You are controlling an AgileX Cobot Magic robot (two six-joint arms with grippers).
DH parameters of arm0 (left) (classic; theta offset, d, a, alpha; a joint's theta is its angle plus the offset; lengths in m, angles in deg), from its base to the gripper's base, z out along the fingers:
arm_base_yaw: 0 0.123 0 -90
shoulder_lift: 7.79 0 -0.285 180
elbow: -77.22 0 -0.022 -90
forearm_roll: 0 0.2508 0 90
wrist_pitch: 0 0 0.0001 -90
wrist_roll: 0 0.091 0 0
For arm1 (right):
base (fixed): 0 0 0 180
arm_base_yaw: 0 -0.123 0 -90
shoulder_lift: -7.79 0 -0.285 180
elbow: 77.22 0 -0.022 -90
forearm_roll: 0 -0.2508 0 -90
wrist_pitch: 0 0 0.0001 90
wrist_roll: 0 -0.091 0 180
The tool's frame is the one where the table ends.
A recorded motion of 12 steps. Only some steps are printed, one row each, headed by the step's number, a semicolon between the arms.
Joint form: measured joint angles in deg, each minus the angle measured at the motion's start. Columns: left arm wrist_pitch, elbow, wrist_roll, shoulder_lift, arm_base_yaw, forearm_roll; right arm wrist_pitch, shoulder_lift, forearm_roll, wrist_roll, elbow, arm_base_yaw.
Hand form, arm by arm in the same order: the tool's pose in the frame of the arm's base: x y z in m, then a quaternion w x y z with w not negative. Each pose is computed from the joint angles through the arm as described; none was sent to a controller.
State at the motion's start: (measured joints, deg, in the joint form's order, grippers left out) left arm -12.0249 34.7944 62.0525 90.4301 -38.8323 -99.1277; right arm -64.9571 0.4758 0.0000 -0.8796 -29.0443 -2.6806
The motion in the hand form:
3: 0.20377 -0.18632 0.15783 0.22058 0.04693 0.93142 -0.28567; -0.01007 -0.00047 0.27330 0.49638 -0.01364 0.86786 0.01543
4: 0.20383 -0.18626 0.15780 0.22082 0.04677 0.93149 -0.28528; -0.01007 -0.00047 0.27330 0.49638 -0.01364 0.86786 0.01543
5: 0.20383 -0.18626 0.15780 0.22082 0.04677 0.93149 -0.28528; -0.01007 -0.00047 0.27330 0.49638 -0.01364 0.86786 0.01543
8: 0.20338 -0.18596 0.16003 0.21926 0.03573 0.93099 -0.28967; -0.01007 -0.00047 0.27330 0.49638 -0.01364 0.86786 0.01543
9: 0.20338 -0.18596 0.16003 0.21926 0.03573 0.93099 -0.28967; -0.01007 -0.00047 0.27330 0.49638 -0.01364 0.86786 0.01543
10: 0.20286 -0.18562 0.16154 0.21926 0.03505 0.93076 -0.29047; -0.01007 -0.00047 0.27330 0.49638 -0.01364 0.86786 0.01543
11: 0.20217 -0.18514 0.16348 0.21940 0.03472 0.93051 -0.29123; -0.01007 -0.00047 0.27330 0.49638 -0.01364 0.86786 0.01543
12: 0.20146 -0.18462 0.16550 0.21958 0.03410 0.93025 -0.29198; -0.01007 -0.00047 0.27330 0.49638 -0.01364 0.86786 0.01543
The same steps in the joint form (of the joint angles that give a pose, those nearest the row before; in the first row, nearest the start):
3: 0.94 0.00 0.06 0.00 0.00 0.01; 0.00 0.00 0.00 0.00 0.00 0.00
4: 1.00 0.00 0.08 0.00 0.00 -0.01; 0.00 0.00 0.00 0.00 0.00 0.00
5: 1.00 0.00 0.08 0.00 0.00 -0.01; 0.00 0.00 0.00 0.00 0.00 0.00
8: 1.00 0.00 -2.29 -0.50 0.00 0.94; 0.00 0.00 0.00 0.00 0.00 0.00
9: 1.00 0.00 -2.29 -0.50 0.00 0.94; 0.00 0.00 0.00 0.00 0.00 0.00
10: 1.00 0.00 -4.01 -0.88 0.00 2.52; 0.00 0.00 0.00 0.00 0.00 0.00
11: 1.00 0.00 -6.25 -1.38 0.00 4.66; 0.00 0.00 0.00 0.00 0.00 0.00
12: 1.00 0.00 -8.60 -1.89 0.00 6.88; 0.00 0.00 0.00 0.00 0.00 0.00

